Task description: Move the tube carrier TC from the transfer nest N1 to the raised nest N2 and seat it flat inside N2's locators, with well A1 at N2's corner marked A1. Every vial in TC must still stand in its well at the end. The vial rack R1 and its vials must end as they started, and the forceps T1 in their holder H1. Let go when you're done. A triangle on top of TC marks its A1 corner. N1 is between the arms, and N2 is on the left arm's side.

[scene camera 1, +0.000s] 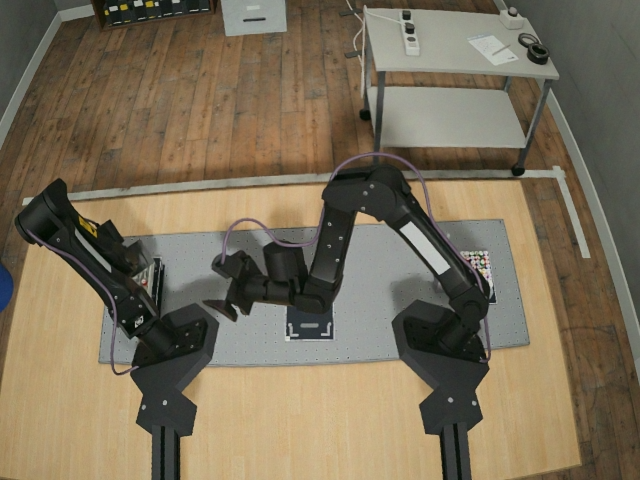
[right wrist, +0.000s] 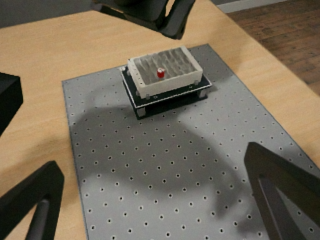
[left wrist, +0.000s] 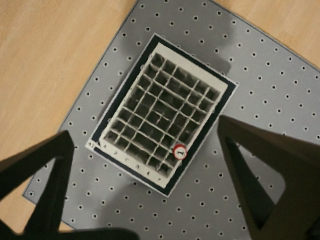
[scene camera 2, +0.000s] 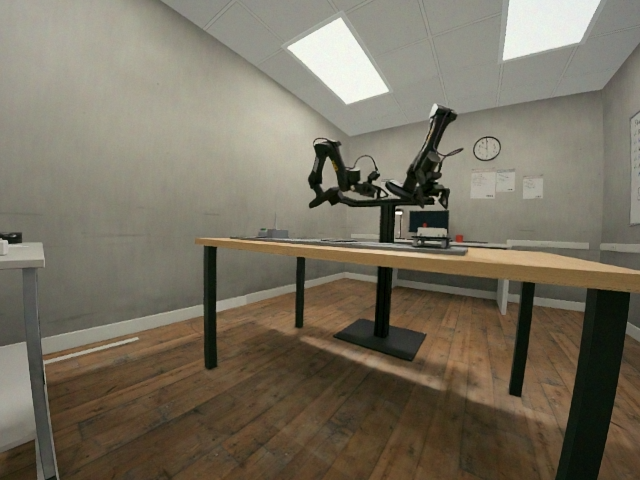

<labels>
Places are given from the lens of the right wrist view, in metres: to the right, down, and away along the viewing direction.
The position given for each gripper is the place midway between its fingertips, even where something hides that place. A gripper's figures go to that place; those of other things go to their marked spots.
left gripper [right wrist: 156, 27]: -0.01, -0.15, 0.32
right gripper [right wrist: 153, 159]: 0.00, 0.02, 0.10
</labels>
